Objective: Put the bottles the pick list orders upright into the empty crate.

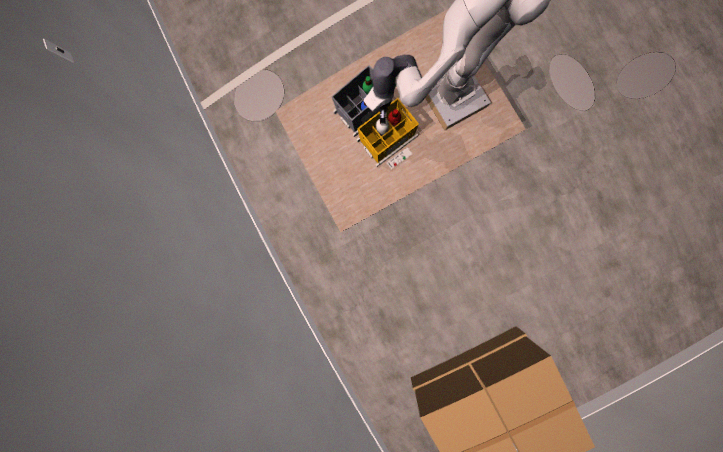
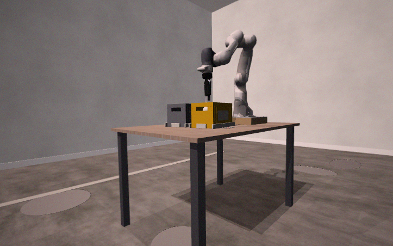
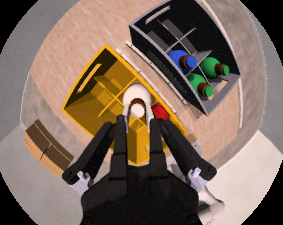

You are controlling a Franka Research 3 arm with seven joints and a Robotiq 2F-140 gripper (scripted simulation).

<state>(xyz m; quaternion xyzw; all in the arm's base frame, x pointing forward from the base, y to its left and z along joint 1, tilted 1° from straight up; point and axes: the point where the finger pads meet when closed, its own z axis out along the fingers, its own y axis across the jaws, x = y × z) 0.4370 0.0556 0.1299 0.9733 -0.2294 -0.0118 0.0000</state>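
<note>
Now: the white bottle 80 mm below my hand. Round my hand: blue bottle 150 mm to the right, 110 mm below, 40 mm ahead; then yellow crate 110 mm below, 40 mm to the left, 10 mm behind; then red bottle 110 mm below, 80 mm behind, 30 mm to the right.
</note>
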